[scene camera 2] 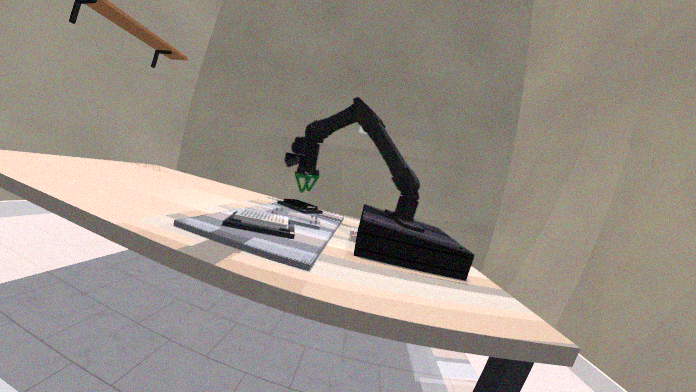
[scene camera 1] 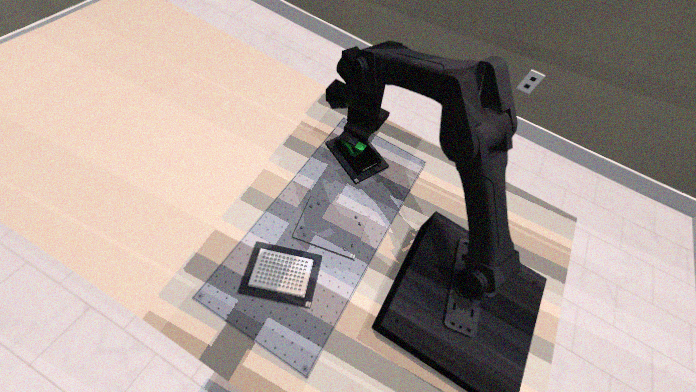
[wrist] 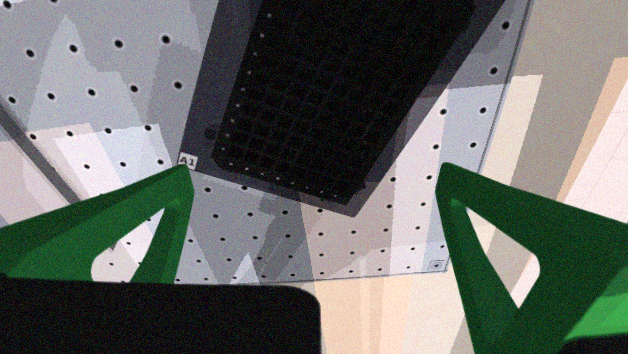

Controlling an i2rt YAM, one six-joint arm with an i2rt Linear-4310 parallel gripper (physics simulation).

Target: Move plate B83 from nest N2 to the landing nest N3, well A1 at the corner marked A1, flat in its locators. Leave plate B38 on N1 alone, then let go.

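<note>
A black well plate [scene camera 1: 369,163] [scene camera 2: 299,204] [wrist: 320,100] lies in a dark nest [wrist: 200,110] at the far end of the board, with an A1 tag at one corner. A white well plate [scene camera 1: 281,272] [scene camera 2: 260,216] lies in another dark nest [scene camera 1: 314,280] at the near end. Between them is an empty pale nest [scene camera 1: 332,212] [wrist: 10,167] with small locator pins and a corner tag. Plate and nest numbers cannot be read. My gripper [scene camera 1: 354,148] [scene camera 2: 305,190] [wrist: 314,177] is open and empty, above the black plate; in the wrist view the plate reaches between and beyond the fingertips.
The perforated board [scene camera 1: 290,345] [scene camera 2: 280,252] [wrist: 350,243] carries all three nests on the wooden table [scene camera 1: 125,150] [scene camera 2: 100,195]. The arm's black base block [scene camera 1: 415,330] [scene camera 2: 410,255] stands beside the board. A wall shelf [scene camera 2: 135,29] is high at the upper left of scene view 2.
</note>
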